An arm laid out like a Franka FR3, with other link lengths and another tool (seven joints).
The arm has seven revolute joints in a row. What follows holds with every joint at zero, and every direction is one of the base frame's. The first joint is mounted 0.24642 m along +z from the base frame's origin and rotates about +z. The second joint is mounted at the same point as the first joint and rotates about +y. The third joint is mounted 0.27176 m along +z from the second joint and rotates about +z. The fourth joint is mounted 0.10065 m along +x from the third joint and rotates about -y. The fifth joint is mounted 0.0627 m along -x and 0.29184 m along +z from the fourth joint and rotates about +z. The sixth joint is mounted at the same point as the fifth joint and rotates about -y. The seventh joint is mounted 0.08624 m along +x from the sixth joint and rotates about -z. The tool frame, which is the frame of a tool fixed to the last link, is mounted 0.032 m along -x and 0.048 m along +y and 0.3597 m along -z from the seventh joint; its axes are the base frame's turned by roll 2.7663, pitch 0 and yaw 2.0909 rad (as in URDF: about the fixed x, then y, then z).
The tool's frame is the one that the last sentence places.
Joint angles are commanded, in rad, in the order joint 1, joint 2, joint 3, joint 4, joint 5, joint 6, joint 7. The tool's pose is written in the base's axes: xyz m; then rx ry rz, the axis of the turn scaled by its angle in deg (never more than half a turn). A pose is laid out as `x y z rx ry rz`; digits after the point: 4 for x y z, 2 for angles.
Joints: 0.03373, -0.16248, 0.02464, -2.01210, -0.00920, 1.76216, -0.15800
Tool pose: 0.3657 0.0601 0.1479 70.86 158.42 25.48
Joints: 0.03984, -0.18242, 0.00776, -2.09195, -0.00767, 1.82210, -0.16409
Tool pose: 0.3586 0.0565 0.1313 71.26 158.28 25.84
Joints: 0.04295, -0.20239, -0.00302, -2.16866, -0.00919, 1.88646, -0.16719
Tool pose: 0.3533 0.0532 0.1157 71.29 157.79 26.15
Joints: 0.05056, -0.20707, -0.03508, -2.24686, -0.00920, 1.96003, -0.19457
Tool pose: 0.3472 0.0447 0.0948 71.10 158.04 26.90
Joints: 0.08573, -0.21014, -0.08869, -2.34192, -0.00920, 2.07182, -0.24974
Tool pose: 0.3437 0.0388 0.0695 67.74 158.84 28.92
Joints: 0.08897, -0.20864, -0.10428, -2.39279, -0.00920, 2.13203, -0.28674
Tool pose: 0.3402 0.0341 0.0552 65.62 159.52 29.71
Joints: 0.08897, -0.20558, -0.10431, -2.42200, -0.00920, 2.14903, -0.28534
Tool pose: 0.3317 0.0344 0.0459 66.20 160.22 29.31
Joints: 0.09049, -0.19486, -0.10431, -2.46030, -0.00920, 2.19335, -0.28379
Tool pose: 0.3265 0.0351 0.0322 66.33 160.45 29.12
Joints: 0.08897, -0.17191, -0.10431, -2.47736, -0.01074, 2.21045, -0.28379
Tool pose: 0.3191 0.0339 0.0203 67.09 161.51 28.29
